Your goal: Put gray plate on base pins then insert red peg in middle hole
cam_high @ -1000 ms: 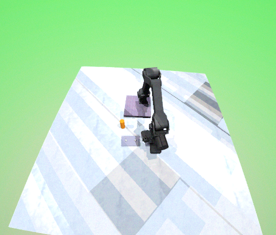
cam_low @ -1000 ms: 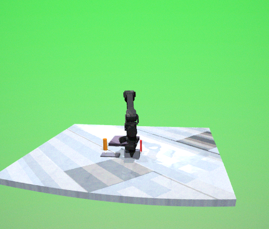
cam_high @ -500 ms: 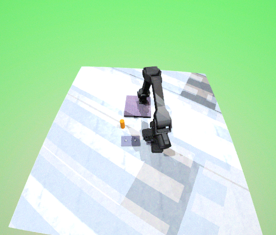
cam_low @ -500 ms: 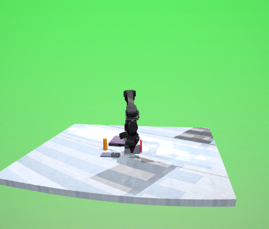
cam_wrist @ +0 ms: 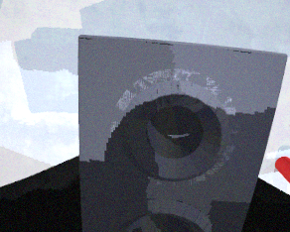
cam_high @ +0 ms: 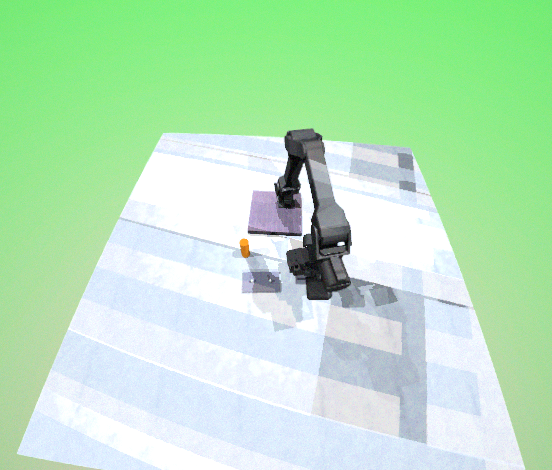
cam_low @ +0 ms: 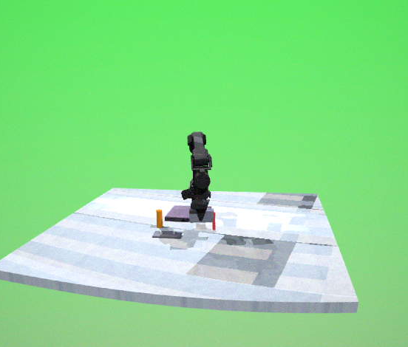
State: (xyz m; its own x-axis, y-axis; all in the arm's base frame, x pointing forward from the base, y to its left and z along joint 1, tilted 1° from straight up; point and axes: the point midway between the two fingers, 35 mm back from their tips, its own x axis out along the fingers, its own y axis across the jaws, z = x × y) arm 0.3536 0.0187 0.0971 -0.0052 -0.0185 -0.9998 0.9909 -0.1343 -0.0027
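The base lies 4 cm behind my gripper tip, 15 cm to the right of it and 8 cm below it. Round my gripper tip: gray plate 3 cm above; then orange cylinder 15 cm behind, 19 cm to the right, 4 cm below; then red peg 10 cm behind, 5 cm to the left, 4 cm below.
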